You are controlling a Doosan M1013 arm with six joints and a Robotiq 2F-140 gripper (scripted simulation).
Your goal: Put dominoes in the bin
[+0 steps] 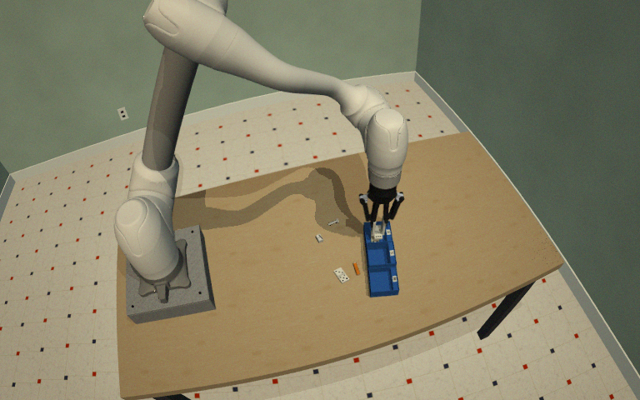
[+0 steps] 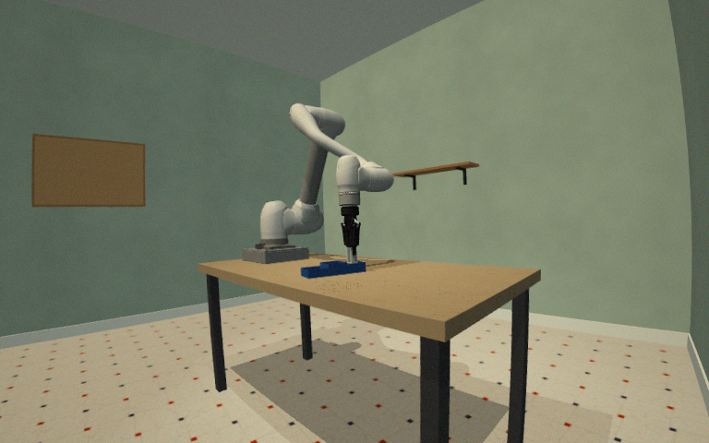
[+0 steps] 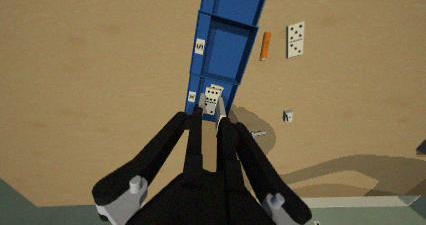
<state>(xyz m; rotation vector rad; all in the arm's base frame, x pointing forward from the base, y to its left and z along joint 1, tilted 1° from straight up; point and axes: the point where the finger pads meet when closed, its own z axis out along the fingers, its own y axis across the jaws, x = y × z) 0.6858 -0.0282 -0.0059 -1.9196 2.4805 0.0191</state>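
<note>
The white domino is 6 cm below my hand and 1 cm behind it. Also, from my hand: grey screw: 11 cm behind, 10 cm to the left, 6 cm below; then blue bin: 8 cm to the right, 5 cm below, 2 cm behind; then orange stick: 10 cm behind, 9 cm to the right, 6 cm below.
</note>
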